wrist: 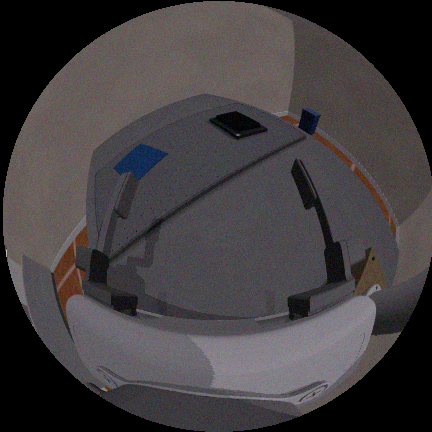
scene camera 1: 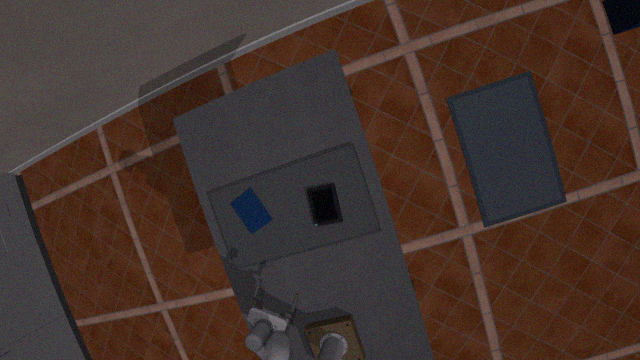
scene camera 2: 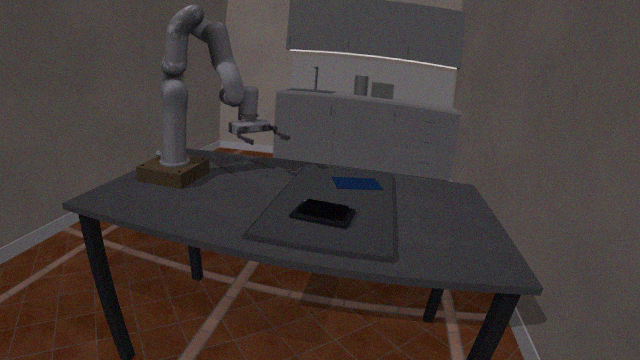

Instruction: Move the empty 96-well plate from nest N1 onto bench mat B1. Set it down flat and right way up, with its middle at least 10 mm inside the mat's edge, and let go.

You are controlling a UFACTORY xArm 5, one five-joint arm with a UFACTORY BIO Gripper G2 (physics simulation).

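Places are measured from the arm's base along level axes (x ahead, y left, z up), in centimetres.
Where they show: hand, its tool point: (wrist: 209, 183) (scene camera 1: 277, 291) (scene camera 2: 267, 139); arm's base, origin of its link: (scene camera 1: 333, 344) (scene camera 2: 174, 162).
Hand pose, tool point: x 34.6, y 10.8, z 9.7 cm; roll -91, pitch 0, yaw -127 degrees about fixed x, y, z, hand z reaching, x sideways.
Note:
Each offset is from my tool point to the top centre of the thing. Level surfaces: height alone.
The 96-well plate {dx +26.2, dy -28.0, dz -11.5 cm} (scene camera 1: 325, 204) (scene camera 2: 327, 209) (wrist: 237, 121) looks black and sits flat in the dark nest N1 {dx +26.2, dy -28.0, dz -12.7 cm} (scene camera 1: 311, 207) (scene camera 2: 320, 221) (wrist: 252, 133). Its wells are too dark to make out. The blue bench mat B1 {dz -13.9 cm} (scene camera 1: 251, 210) (scene camera 2: 357, 183) (wrist: 141, 159) lies flat, apart from the nest. In the wrist view the left fingertip overlaps the mat's near edge. My gripper (scene camera 1: 277, 285) (scene camera 2: 270, 139) (wrist: 214, 169) is open and empty, with its fingers wide apart. It hangs above the table, off to the arm's side of both nest and mat.
The nest and mat stand on a thin grey board {dz -14.1 cm} (scene camera 1: 287, 200) (scene camera 2: 372, 235) (wrist: 195, 165) with a low edge, on the grey table {dz -15.4 cm} (scene camera 1: 280, 100) (scene camera 2: 440, 225). The arm's wooden base block (scene camera 2: 172, 172) (wrist: 371, 275) stands at the table's other end. A sink counter is in the background.

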